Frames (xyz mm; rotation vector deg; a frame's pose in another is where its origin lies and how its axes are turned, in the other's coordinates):
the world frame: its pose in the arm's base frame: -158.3 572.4 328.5 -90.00 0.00 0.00
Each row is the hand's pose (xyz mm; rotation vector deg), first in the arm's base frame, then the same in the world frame.
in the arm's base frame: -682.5 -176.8 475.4 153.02 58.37 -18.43
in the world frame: -524.2 -146.9 -749.2 -100.62 -44.16 -22.97
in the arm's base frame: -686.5 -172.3 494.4 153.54 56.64 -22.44
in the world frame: -528.2 -165.9 -744.7 -100.31 -45.32 -19.60
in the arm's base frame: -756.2 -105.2 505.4 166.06 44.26 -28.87
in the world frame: -597.9 -176.9 -677.6 -92.66 -38.77 -8.16
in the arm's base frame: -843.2 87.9 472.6 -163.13 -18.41 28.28
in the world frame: -684.9 -144.1 -484.5 -75.19 -24.46 5.17
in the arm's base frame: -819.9 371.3 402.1 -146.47 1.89 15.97
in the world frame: -661.6 -73.6 -201.1 -56.95 -7.76 9.84
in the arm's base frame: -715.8 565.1 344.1 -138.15 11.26 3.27
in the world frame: -557.5 -15.6 -7.3 -48.41 4.51 8.20
